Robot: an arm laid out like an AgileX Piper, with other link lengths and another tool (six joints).
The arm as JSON. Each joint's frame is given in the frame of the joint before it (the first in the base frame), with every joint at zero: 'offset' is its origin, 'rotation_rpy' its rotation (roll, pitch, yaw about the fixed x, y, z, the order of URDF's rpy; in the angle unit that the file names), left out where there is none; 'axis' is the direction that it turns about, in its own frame. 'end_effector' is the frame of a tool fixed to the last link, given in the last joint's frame.
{
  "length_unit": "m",
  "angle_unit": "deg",
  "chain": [
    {
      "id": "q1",
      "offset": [
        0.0,
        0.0,
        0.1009
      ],
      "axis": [
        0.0,
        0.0,
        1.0
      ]
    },
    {
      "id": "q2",
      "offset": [
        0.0,
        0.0,
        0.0
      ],
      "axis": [
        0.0,
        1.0,
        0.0
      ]
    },
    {
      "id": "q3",
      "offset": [
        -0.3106,
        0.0,
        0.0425
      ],
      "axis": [
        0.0,
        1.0,
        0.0
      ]
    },
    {
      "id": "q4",
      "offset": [
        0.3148,
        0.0,
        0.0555
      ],
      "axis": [
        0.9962,
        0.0,
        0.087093
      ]
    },
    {
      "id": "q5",
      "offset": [
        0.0,
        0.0,
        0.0
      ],
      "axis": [
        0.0,
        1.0,
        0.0
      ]
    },
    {
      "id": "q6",
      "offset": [
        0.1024,
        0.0,
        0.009
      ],
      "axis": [
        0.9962,
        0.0,
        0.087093
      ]
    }
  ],
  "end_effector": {
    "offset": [
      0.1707,
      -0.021,
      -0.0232
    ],
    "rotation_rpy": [
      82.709,
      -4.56,
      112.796
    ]
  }
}
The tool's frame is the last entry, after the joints.
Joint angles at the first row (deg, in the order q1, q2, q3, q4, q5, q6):
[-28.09 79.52 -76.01 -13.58 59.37 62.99]
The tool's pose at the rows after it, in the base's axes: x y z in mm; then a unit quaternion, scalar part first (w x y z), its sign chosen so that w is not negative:
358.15 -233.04 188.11 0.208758 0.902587 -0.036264 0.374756
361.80 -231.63 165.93 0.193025 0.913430 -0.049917 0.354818
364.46 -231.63 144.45 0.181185 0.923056 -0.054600 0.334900
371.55 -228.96 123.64 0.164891 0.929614 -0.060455 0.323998
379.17 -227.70 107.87 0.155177 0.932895 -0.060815 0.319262
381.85 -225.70 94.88 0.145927 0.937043 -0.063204 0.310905
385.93 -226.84 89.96 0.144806 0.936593 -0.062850 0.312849
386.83 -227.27 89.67 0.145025 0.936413 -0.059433 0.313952
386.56 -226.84 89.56 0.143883 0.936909 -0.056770 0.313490
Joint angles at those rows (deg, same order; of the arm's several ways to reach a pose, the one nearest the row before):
[-29.05 82.73 -77.30 -12.78 59.78 66.50]
[-29.11 85.67 -77.41 -12.12 60.28 67.64]
[-29.11 88.49 -77.41 -11.87 60.40 68.04]
[-29.11 91.30 -77.41 -10.64 59.69 68.21]
[-28.94 93.50 -77.41 -9.93 58.51 68.21]
[-28.90 95.20 -77.41 -9.33 58.21 68.21]
[-28.90 95.94 -77.41 -9.17 57.29 68.21]
[-28.87 96.01 -77.41 -9.18 57.05 67.88]
[-28.87 96.01 -77.41 -9.06 57.11 67.49]

